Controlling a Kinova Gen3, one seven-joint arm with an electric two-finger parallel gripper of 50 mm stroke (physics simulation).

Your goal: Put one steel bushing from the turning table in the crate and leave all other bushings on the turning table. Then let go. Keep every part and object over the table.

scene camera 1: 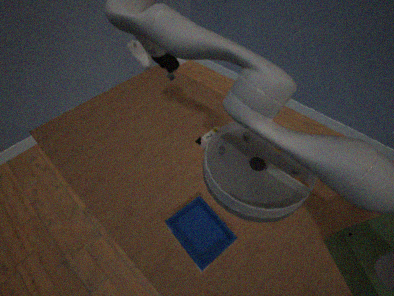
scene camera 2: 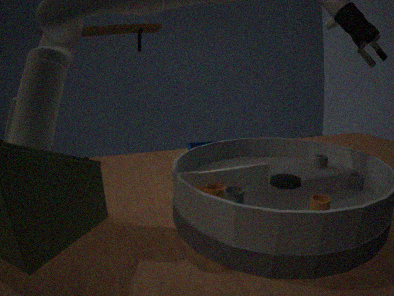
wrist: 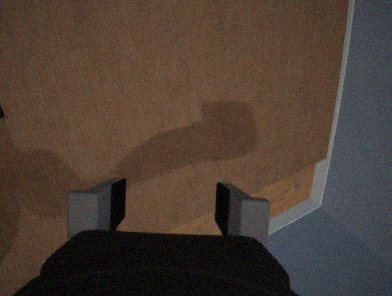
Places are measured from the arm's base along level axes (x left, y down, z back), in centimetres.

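Where they show: gripper, between the fingertips: (scene camera 1: 168, 72) (scene camera 2: 379, 62) (wrist: 170, 200); arm's base, origin of its link: (scene camera 2: 29, 151).
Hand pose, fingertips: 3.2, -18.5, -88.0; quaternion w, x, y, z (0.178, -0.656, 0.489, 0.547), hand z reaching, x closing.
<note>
Each offset is from my fingertips to the top centre of the thing, as dx, dy, dz. "pt": to the spot under its first point.
The grey turning table (scene camera 1: 212, 192) (scene camera 2: 280, 227) is a round, walled tray with a black hub @(pt -10.3, +26.0, +39.3) (scene camera 1: 257, 163) (scene camera 2: 285, 181) and a divider wall. In the scene camera 2 view, one steel bushing @(-4.4, +24.3, +25.6) (scene camera 2: 321, 161) stands towards the back, another steel bushing @(-18.3, +24.3, +27.4) (scene camera 2: 356, 181) at the right, and a third steel bushing @(-15.8, +24.3, +52.0) (scene camera 2: 234, 194) at the front left beside orange bushings @(-13.6, +24.3, +54.3) (scene camera 2: 215, 189). Another orange bushing @(-23.4, +24.3, +40.9) (scene camera 2: 320, 202) is at the front. The blue crate @(+23.6, +27.1, +42.1) (scene camera 1: 218, 252) (scene camera 2: 200, 145) lies beside the turning table; its inside looks empty. My gripper (scene camera 1: 171, 76) (scene camera 2: 377, 59) (wrist: 170, 200) is open and empty, high above the table, away from both.
The arm (scene camera 1: 310, 150) passes over part of the turning table and hides some of its inside. A small white and black object @(pt -6.4, +26.2, +16.0) (scene camera 1: 208, 136) lies against the turning table's edge. A dark green block (scene camera 1: 360, 245) (scene camera 2: 50, 205) stands beside the turning table. Walls (wrist: 370, 110) rise past the table's far edge.
</note>
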